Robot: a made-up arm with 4 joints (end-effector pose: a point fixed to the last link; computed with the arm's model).
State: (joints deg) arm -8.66 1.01 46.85 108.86
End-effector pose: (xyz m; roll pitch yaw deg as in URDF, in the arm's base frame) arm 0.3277 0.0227 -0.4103 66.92 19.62 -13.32
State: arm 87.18 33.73 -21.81 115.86
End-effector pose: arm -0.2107 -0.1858 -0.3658 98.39 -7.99 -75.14
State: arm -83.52 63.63 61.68 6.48
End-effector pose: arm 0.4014 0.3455 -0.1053 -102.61 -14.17 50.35
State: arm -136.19 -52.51 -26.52 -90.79
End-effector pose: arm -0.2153 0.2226 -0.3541 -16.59 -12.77 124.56
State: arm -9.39 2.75 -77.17 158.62
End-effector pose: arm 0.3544 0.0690 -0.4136 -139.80 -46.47 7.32
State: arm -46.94 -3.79 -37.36 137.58
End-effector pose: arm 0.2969 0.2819 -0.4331 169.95 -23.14 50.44
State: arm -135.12 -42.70 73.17 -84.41
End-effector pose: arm -0.2157 0.2777 -0.2809 -106.89 43.12 120.20
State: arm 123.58 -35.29 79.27 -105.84
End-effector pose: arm -0.0504 -0.1921 -0.3020 -145.60 42.62 -149.19
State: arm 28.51 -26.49 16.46 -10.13
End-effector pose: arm 0.2732 -0.0489 -0.4079 3.45 10.48 -30.69
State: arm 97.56 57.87 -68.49 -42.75
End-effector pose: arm -0.3991 -0.1557 -0.1989 -51.48 -20.44 -59.34
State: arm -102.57 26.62 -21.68 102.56
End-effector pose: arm 0.2530 0.4516 -0.3966 92.04 -9.34 113.24
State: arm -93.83 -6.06 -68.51 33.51
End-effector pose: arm 0.0999 0.4554 -0.4827 97.49 -41.39 87.44
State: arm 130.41 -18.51 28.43 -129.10
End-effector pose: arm -0.1314 -0.0935 -0.3477 -133.71 16.90 -137.22
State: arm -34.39 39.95 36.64 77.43
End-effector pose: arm 0.4594 -0.0203 -0.2759 7.86 3.95 12.95
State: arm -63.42 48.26 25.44 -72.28
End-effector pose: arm 0.4504 0.2344 -0.1852 -140.73 2.13 48.93
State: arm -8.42 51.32 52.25 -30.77
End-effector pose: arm 0.3811 -0.1324 -0.1607 -122.71 -4.04 -22.05
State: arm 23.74 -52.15 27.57 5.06
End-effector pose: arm 0.3367 0.0948 -0.3661 36.38 17.47 -20.93
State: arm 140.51 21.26 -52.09 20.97
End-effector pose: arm -0.3609 0.1163 -0.4232 37.11 -28.12 -123.58
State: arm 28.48 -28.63 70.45 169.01
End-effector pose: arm 0.3364 0.0428 -0.3688 132.43 37.49 -52.32
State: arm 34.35 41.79 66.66 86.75
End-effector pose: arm 0.0883 -0.2811 -0.2525 -8.00 -3.20 -73.57
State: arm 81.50 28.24 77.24 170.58
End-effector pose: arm -0.1137 -0.1931 -0.3452 77.69 2.50 -127.07
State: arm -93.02 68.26 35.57 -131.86
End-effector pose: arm 0.3518 0.4221 -0.1531 132.87 -5.79 73.71
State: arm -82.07 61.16 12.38 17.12
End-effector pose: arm 0.4912 0.3299 -0.1302 -53.72 0.78 75.98
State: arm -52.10 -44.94 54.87 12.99
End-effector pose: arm 0.1814 0.3451 -0.3451 13.30 34.34 47.99
